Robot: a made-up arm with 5 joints. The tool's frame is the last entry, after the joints.
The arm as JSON. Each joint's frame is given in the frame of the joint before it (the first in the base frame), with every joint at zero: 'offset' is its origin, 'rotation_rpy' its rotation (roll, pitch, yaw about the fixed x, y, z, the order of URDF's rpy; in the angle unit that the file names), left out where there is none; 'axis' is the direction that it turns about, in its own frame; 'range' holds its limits. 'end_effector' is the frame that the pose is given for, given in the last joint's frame.
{
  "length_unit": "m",
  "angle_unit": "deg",
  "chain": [
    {
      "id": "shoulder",
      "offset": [
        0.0,
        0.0,
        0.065
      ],
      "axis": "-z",
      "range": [
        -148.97,
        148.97
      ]
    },
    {
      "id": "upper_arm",
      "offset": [
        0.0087,
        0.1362,
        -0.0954
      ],
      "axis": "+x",
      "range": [
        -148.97,
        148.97
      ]
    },
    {
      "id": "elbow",
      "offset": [
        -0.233,
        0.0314,
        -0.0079
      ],
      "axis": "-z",
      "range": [
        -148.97,
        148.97
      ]
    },
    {
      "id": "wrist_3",
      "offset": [
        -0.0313,
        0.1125,
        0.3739
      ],
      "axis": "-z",
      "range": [
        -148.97,
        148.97
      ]
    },
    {
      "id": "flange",
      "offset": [
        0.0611,
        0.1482,
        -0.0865
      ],
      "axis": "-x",
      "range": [
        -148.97,
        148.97
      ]
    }
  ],
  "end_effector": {
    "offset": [
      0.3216,
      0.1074,
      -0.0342
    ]
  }
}
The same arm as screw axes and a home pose.
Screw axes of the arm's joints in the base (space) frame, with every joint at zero. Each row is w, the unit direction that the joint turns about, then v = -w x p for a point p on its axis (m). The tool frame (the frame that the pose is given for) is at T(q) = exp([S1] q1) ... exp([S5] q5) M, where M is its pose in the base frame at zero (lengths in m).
S1: w 0 0 -1 v 0 0 0
S2: w 1 0 0 v 0 -0.0304 -0.1362
S3: w 0 0 -1 v -0.1676 -0.2243 0
S4: w 0 0 -1 v -0.2801 -0.2556 0
S5: w -1 0 0 v 0 -0.2491 0.4283
M: xyz 0.1271 0.5357 0.2149 (m) quaternion w x y z 1 0 0 0
Joint limits (deg, base to tool): -148.97..148.97 -148.97..148.97 -148.97..148.97 -148.97..148.97 -148.97..148.97

